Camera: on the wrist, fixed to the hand. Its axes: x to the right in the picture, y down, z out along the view.
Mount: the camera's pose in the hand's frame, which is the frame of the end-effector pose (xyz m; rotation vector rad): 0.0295 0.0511 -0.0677 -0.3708 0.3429 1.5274
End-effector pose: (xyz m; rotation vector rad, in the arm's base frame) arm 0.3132 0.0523 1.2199 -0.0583 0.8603 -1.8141
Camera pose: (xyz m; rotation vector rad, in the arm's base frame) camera 0.3128 0.0548 1.1301 0.5468 1.0092 -0.2230
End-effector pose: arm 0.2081 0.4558 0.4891 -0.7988 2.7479 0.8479
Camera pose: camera 0.1564 0.4403 0.5608 -1.0129 -2.0563 -0.9480
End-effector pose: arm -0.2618 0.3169 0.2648 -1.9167 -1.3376 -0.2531
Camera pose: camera -0.1876 0.2839 0.3031 -2.4792 0.6029 -0.0219
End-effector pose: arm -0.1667 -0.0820 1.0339 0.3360 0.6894 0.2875
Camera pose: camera -0.1972 -0.0109 0.9883 0.4052 0.5724 1.9333
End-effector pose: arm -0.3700 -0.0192 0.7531 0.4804 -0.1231 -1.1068
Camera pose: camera -0.2920 -0.0059 0.7107 0.1220 0.0364 0.4570
